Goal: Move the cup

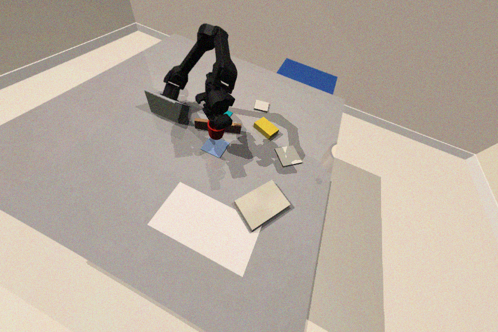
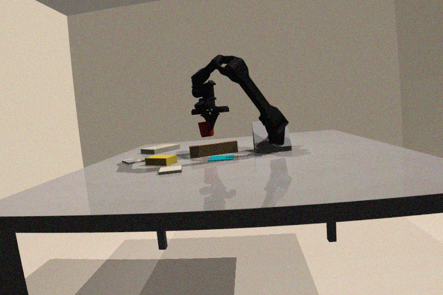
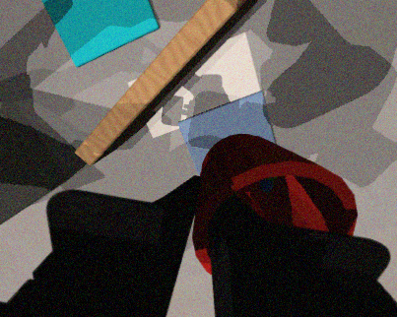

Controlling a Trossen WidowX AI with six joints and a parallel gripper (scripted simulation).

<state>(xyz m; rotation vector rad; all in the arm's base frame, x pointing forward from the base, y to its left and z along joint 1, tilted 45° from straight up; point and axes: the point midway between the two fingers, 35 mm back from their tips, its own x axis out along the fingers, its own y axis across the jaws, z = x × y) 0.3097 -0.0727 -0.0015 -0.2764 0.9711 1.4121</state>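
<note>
My gripper tip is 40 mm short of the blue marble, 20 mm to the left of it and 20 mm above it. Also, from my gripper tip: pale blue pad 120 mm below, 30 mm ahead, 20 mm to the right; then wooden bar 100 mm below, 70 mm to the left, 20 mm behind; then red cup 30 mm ahead, 20 mm to the right.
</note>
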